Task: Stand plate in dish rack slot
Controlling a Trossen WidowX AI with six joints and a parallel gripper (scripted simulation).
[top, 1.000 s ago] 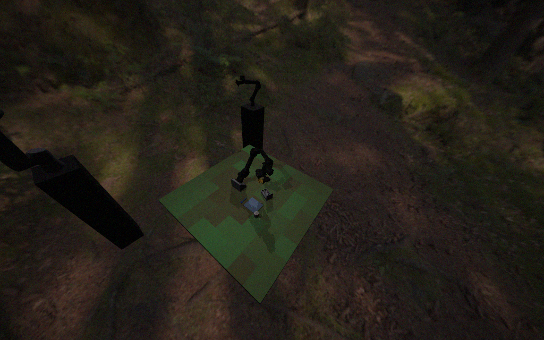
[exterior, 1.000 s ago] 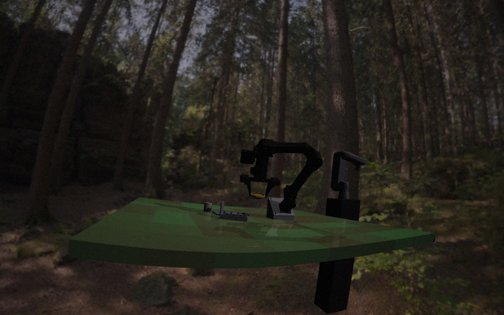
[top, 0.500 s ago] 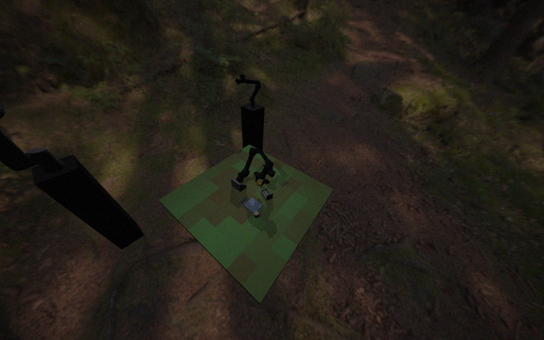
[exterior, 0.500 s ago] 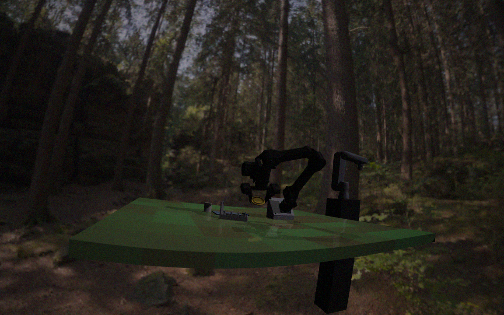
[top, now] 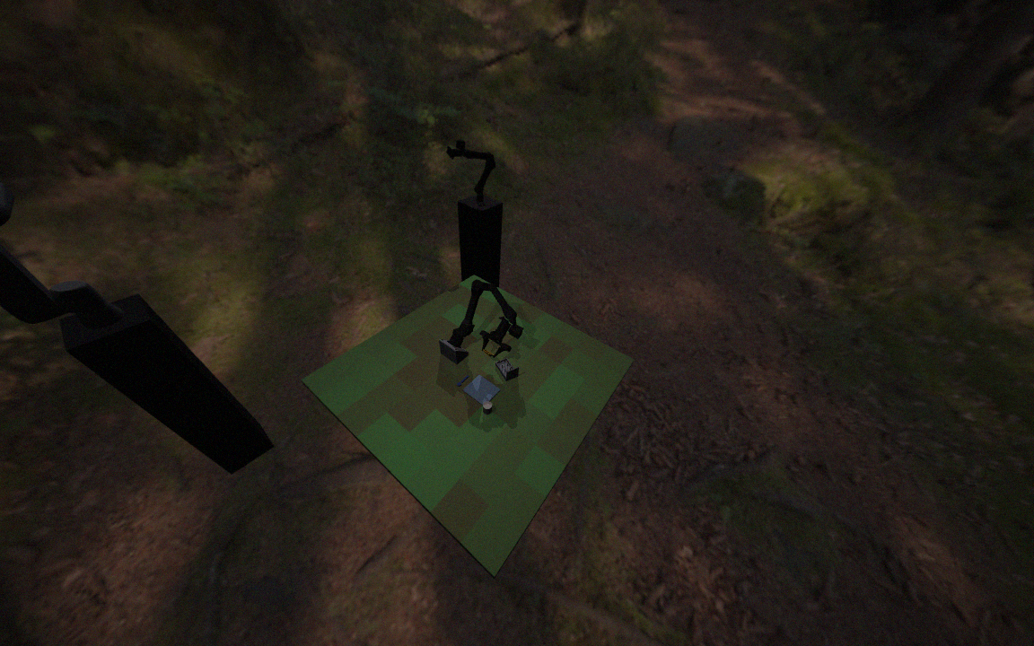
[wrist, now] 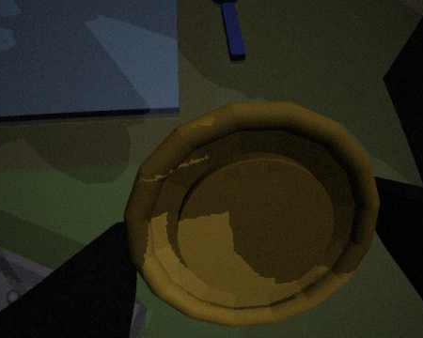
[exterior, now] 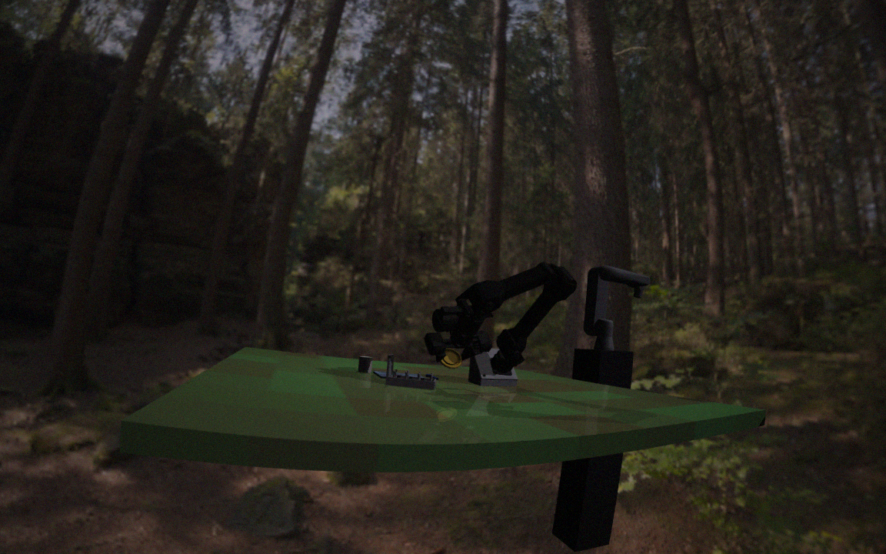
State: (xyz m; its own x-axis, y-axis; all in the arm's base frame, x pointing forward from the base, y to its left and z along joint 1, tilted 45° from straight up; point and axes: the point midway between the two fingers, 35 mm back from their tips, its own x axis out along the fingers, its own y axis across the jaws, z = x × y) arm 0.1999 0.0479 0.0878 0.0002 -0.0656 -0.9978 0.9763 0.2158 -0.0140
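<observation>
Now: gripper tip 110 mm short of the dish rack, 30 mm to the right of it and 50 mm above it. Round my gripper tip: blue mat 110 mm ahead, 150 mm to the right, 70 mm below; then yellow plate 10 mm to the left, 10 mm above; then small cup 210 mm ahead, 220 mm to the right, 50 mm below.
</observation>
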